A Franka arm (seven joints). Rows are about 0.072 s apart.
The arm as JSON. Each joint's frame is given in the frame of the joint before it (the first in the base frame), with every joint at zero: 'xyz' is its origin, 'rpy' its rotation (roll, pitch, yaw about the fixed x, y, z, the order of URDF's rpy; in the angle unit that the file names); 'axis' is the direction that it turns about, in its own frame. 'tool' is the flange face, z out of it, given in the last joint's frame.
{
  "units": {
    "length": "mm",
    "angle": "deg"
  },
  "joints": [
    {
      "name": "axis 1",
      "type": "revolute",
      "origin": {
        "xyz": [
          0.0,
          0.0,
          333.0
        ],
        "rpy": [
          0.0,
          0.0,
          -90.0
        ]
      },
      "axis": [
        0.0,
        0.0,
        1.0
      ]
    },
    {
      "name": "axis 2",
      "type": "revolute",
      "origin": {
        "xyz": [
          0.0,
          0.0,
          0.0
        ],
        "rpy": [
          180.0,
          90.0,
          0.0
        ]
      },
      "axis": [
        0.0,
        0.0,
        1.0
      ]
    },
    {
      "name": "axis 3",
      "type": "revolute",
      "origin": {
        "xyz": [
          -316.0,
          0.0,
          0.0
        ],
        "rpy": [
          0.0,
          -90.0,
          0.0
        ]
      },
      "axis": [
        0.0,
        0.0,
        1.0
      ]
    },
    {
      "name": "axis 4",
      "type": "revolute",
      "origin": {
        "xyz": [
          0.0,
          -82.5,
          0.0
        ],
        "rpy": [
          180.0,
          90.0,
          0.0
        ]
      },
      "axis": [
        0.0,
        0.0,
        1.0
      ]
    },
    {
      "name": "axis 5",
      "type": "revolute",
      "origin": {
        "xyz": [
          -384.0,
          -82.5,
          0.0
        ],
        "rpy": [
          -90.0,
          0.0,
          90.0
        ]
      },
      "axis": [
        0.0,
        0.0,
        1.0
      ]
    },
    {
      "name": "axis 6",
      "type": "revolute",
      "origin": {
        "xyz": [
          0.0,
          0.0,
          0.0
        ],
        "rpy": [
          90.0,
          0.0,
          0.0
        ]
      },
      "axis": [
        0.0,
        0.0,
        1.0
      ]
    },
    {
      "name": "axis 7",
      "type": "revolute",
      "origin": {
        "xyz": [
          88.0,
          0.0,
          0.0
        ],
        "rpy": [
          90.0,
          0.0,
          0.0
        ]
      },
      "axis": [
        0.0,
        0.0,
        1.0
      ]
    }
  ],
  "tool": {
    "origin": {
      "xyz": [
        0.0,
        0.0,
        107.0
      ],
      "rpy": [
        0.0,
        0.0,
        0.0
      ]
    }
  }
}
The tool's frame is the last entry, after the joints.
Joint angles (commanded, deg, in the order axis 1, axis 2, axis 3, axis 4, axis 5, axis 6, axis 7), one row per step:
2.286, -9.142, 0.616, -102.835, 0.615, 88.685, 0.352
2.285, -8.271, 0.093, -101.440, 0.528, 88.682, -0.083
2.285, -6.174, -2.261, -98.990, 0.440, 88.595, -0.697
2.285, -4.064, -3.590, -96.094, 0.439, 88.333, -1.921
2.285, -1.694, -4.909, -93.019, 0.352, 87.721, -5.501
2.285, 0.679, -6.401, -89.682, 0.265, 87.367, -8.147
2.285, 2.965, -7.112, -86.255, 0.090, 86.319, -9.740
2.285, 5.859, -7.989, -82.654, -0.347, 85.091, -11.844
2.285, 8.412, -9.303, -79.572, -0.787, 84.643, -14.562
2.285, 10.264, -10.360, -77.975, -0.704, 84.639, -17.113
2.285, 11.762, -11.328, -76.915, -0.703, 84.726, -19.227
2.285, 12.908, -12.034, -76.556, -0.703, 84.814, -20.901
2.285, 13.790, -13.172, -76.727, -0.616, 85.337, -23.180
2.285, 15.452, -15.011, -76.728, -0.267, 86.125, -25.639
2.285, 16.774, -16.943, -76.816, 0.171, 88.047, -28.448
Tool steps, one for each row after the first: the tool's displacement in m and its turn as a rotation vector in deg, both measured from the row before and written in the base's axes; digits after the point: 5 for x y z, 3 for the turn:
0.00567, -0.00482, 0.00376, 0.058, -0.523, -0.078
0.01250, -0.02194, 0.00117, 0.221, -0.263, -1.723
0.01186, -0.01234, 0.00403, 0.089, -0.536, -0.112
0.01210, -0.01241, 0.00215, 0.028, -0.133, 2.253
0.01217, -0.01407, 0.00415, -0.192, -0.626, 1.151
0.01045, -0.00654, 0.00426, -0.392, -0.080, 0.892
0.01264, -0.00825, -0.00108, -0.718, 0.581, 1.239
0.01135, -0.01232, -0.00122, -0.826, 0.035, 1.440
0.00832, -0.00907, -0.00582, -0.208, 0.338, 1.549
0.00642, -0.00849, -0.00652, -0.265, 0.437, 1.200
0.00464, -0.00626, -0.00868, -0.136, 0.771, 0.998
0.00308, -0.01040, -0.00940, -0.068, 0.617, 1.184
0.00542, -0.01626, -0.01551, -0.091, 0.926, 0.712
0.00516, -0.01745, -0.01087, -0.279, -0.429, 1.057

